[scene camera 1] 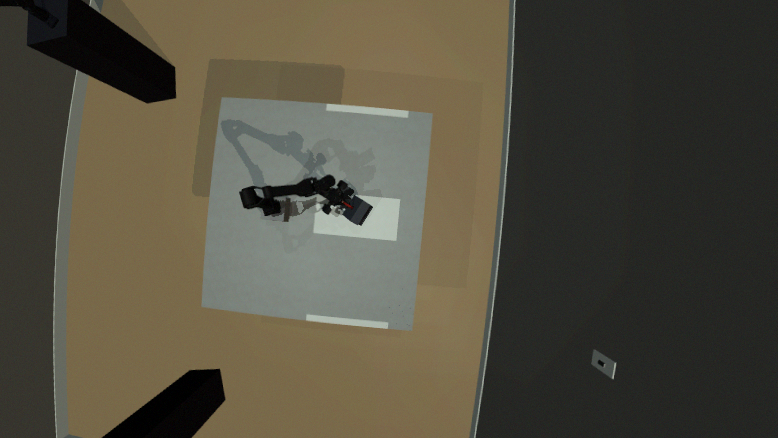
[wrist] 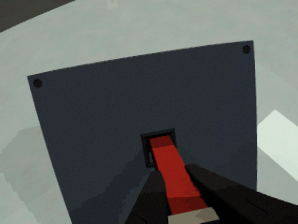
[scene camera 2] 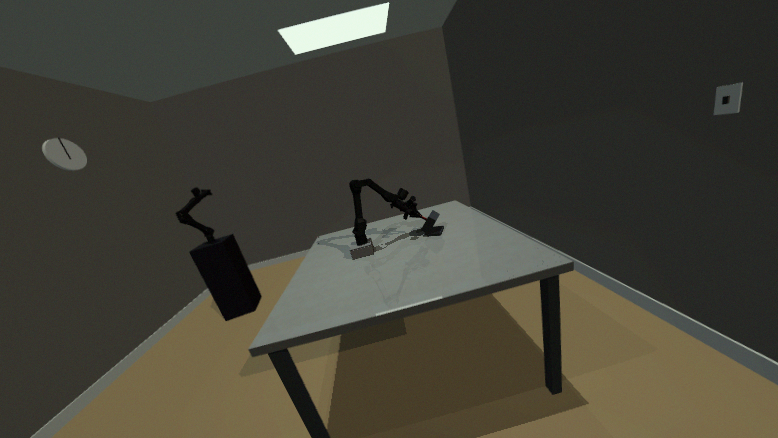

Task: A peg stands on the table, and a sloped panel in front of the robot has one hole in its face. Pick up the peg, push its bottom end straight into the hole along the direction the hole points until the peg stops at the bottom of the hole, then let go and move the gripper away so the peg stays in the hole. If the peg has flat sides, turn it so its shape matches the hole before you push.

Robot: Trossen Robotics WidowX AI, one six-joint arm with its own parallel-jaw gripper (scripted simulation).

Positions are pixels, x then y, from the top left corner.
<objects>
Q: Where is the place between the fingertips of the gripper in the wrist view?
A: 173,176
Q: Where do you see a sloped panel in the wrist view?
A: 91,115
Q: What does the gripper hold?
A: A red peg.
</objects>
